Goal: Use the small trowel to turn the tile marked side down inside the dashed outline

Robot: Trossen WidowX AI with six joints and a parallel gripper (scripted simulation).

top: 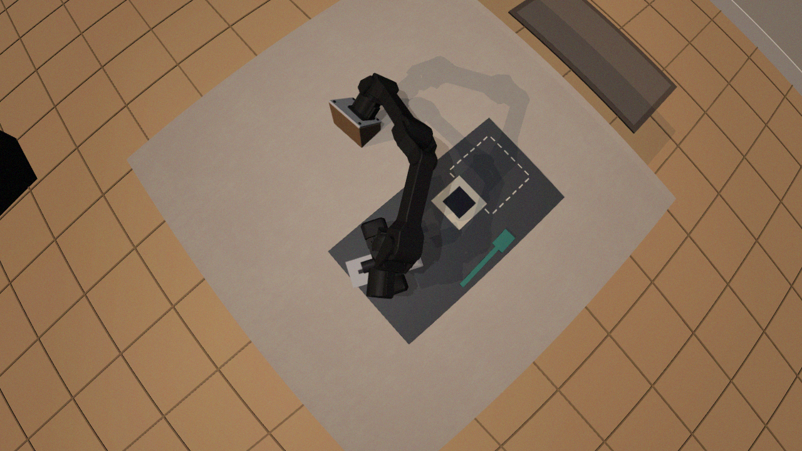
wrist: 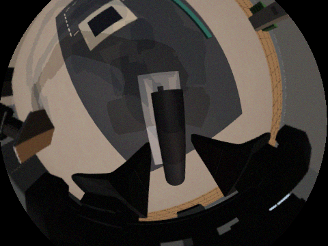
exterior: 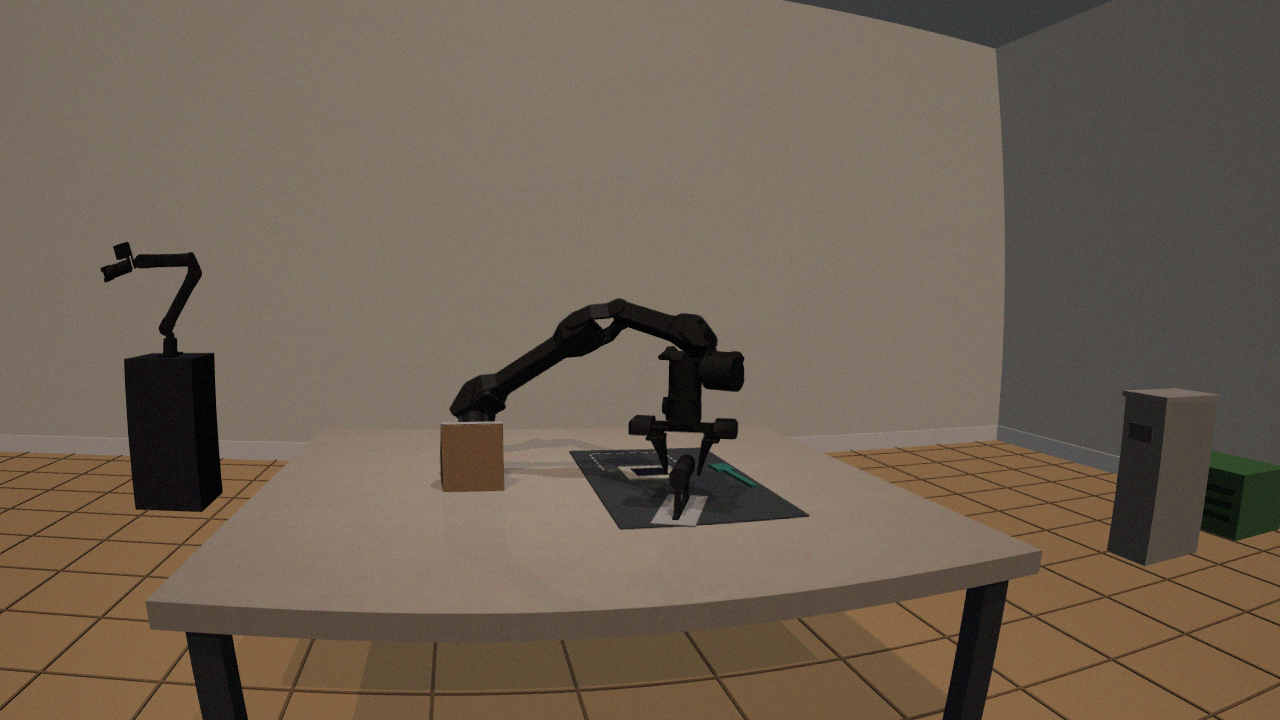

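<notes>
Right now the dark mat is 50 mm ahead of my gripper tip, 220 mm to the left of it and 80 mm below it. From my gripper tip the other things lie so: tile: 20 mm ahead, 280 mm to the left, 60 mm below; then green trowel: 190 mm ahead, 240 mm to the left, 60 mm below.
</notes>
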